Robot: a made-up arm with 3 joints. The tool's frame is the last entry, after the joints. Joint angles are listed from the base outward.
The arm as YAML. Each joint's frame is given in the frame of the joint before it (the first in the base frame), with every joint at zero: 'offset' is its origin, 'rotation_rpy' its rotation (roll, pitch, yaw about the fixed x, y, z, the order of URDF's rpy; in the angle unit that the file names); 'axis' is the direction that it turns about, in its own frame. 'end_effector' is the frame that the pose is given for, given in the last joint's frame.
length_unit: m
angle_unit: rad
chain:
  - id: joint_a
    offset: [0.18, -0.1, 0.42]
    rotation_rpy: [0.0, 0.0, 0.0]
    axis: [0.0, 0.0, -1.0]
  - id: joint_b
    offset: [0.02, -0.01, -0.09]
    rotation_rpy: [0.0, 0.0, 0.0]
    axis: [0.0, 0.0, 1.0]
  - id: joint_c
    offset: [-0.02, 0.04, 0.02]
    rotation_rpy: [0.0, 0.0, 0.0]
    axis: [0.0, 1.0, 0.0]
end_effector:
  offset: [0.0, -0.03, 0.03]
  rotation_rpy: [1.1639, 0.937, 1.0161]
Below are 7 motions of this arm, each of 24 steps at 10 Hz.
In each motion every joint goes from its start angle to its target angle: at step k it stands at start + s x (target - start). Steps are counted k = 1, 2, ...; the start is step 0. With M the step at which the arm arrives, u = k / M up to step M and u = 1 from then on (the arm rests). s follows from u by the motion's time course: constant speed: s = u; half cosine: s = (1 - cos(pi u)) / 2; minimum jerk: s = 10 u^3 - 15 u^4 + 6 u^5.
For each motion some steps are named. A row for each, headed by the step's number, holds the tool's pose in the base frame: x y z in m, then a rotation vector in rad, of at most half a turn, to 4 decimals.
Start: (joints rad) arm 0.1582 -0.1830 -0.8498
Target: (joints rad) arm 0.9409 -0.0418 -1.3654
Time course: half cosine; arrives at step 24
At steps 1, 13, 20, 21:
1: 0.1614 -0.0893 0.3698 0.3935 0.3392 0.1418
13: 0.1613 -0.0813 0.3625 0.2827 0.0271 -0.1816
20: 0.1639 -0.0763 0.3571 0.1576 -0.1472 -0.3967
21: 0.1642 -0.0759 0.3567 0.1462 -0.1597 -0.4136

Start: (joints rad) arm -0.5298 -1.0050 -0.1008
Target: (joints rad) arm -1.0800 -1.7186 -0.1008
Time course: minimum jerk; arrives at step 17
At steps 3, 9, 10, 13, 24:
3: 0.1865 -0.0785 0.3798 0.7610 0.9744 -0.0800
9: 0.1868 -0.0711 0.3798 0.8018 0.9424 -0.1529
10: 0.1866 -0.0696 0.3798 0.8102 0.9356 -0.1681
13: 0.1860 -0.0664 0.3798 0.8297 0.9195 -0.2035
24: 0.1857 -0.0653 0.3798 0.8365 0.9137 -0.2161

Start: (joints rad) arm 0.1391 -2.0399 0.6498
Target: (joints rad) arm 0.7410 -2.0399 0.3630
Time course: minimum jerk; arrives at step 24
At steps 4, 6, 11, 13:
4: 0.2075 -0.1173 0.3741 2.1788 0.2818 -1.2337
6: 0.2070 -0.1180 0.3744 2.1746 0.2328 -1.2674
11: 0.2048 -0.1213 0.3759 2.1429 0.0072 -1.4301
13: 0.2037 -0.1229 0.3766 2.1205 -0.1002 -1.5120

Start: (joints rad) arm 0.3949 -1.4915 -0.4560
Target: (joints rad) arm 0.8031 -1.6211 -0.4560
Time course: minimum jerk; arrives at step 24
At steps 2, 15, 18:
2: 0.2145 -0.0885 0.3769 0.9615 0.1247 -1.3439
15: 0.2182 -0.1016 0.3769 1.0192 -0.0659 -1.6972
18: 0.2183 -0.1050 0.3769 1.0298 -0.1145 -1.7808

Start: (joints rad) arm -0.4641 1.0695 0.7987
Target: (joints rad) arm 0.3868 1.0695 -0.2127
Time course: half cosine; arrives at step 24
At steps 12, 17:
12: 0.1864 -0.1149 0.3787 -0.3134 1.7069 1.0790
17: 0.1763 -0.1229 0.3800 -0.0215 1.3944 1.0333

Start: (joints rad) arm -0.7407 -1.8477 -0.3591
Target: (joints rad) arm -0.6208 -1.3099 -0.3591
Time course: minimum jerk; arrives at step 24
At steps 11, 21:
11: 0.1916 -0.0645 0.3781 0.8018 0.5889 -0.4608
21: 0.1850 -0.0692 0.3781 0.7222 0.6740 -0.2457

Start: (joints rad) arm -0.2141 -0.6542 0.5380
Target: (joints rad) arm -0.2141 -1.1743 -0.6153
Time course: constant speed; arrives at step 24
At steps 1, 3, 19, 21, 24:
1: 0.2009 -0.0939 0.3765 1.0022 1.5131 -0.1384
3: 0.1991 -0.0927 0.3777 0.9936 1.4058 -0.1577
19: 0.1888 -0.0756 0.3779 0.7659 0.6056 -0.3878
21: 0.1884 -0.0730 0.3767 0.7188 0.5148 -0.4226
24: 0.1885 -0.0692 0.3745 0.6408 0.3834 -0.4759

